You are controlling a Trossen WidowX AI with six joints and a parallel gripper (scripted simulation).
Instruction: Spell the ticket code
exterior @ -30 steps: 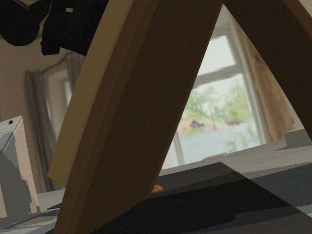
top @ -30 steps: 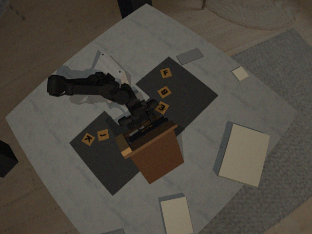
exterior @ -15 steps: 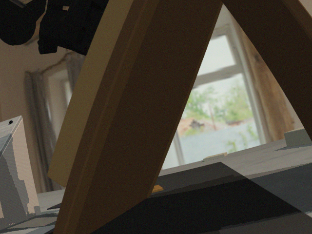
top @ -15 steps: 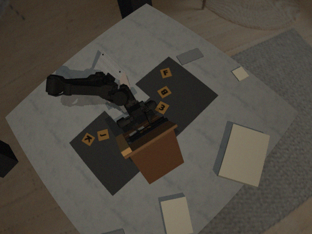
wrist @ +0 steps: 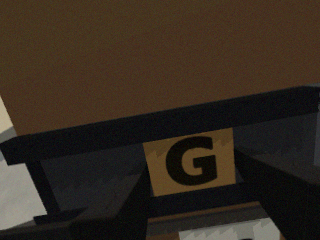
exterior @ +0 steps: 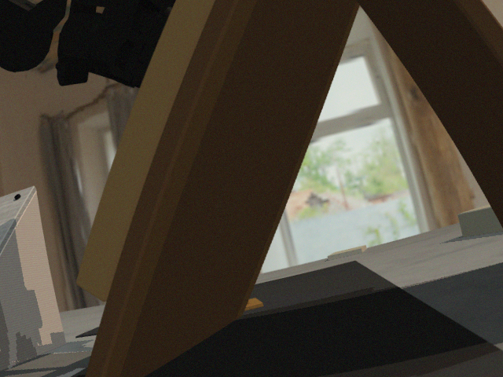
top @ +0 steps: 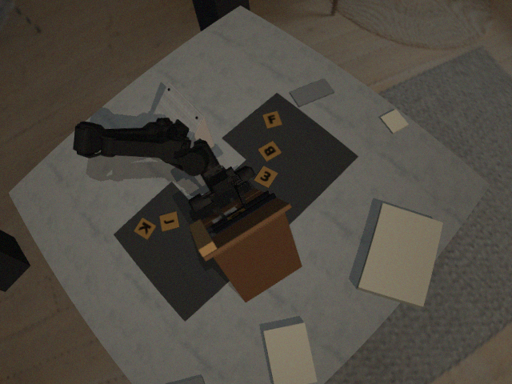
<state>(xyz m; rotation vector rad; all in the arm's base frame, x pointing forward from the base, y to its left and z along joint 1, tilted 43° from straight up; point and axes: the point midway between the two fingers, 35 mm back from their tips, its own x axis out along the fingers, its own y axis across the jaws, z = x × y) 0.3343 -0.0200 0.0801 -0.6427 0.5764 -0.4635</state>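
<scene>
The white ticket lies 50 mm behind my gripper tip, 10 mm to the right of it and 80 mm below it. Round my gripper tip: cream block (400 mm ahead, 280 mm to the left, 160 mm below); dark mat (150 mm behind, 70 mm to the left, 180 mm below); cream pad (90 mm ahead, 660 mm to the left, 170 mm below).
</scene>
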